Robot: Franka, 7 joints.
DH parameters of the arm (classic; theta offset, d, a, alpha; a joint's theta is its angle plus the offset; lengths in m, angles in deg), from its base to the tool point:
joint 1: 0 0.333 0 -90
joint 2: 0 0 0 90
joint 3: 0 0.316 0.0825 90
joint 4: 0 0 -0.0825 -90
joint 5: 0 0.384 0 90
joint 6: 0 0 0.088 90
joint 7: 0 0.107 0 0
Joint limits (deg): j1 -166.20..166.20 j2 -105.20..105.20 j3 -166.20..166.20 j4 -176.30..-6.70 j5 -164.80..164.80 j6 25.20..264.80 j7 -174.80..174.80
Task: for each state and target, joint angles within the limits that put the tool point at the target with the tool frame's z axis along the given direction. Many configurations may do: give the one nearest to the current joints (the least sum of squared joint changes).
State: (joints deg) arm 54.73 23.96 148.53 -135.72 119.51 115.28 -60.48
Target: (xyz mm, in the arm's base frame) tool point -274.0 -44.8 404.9 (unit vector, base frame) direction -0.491 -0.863 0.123
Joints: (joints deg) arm 24.94 60.34 152.63 -175.77 100.51 130.83 -60.48
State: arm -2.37 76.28 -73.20 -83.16 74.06 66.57 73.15
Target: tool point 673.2 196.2 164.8 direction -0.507 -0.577 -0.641
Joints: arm 46.83 92.37 -83.57 -43.44 48.82 62.06 73.15
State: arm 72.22 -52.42 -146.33 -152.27 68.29 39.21 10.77
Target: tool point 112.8 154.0 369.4 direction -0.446 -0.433 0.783
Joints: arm 118.34 -63.80 -99.26 -165.77 43.70 49.27 10.77
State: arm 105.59 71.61 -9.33 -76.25 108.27 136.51 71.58
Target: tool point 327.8 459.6 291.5 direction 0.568 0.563 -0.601
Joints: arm 118.86 39.41 -62.10 -116.38 134.63 169.75 71.58
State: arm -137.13 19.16 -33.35 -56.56 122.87 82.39 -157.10
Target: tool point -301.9 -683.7 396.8 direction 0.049 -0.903 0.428
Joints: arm -110.59 33.49 -6.72 -88.38 152.69 115.56 -157.10
